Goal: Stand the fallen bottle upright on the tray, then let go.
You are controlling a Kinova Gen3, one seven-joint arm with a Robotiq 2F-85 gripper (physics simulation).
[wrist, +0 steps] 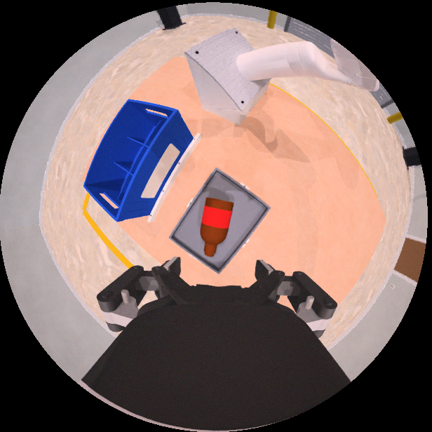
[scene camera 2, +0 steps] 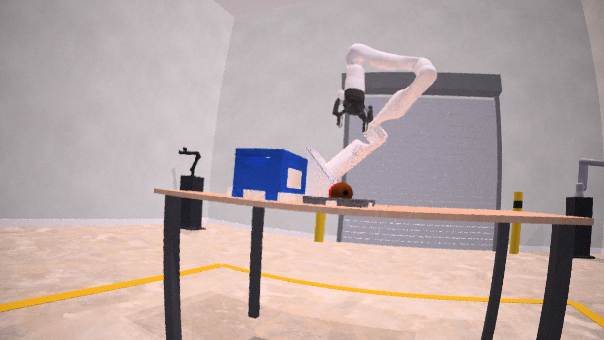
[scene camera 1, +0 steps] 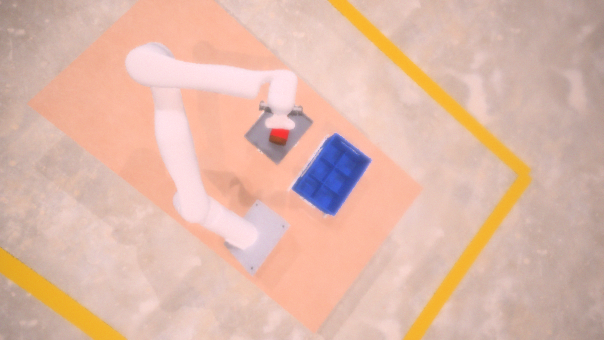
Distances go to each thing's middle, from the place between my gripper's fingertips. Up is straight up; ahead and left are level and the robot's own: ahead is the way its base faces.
The brown bottle (wrist: 216,216) is 220 mm below my hand, 30 mm to the right of it and 10 mm ahead of it.
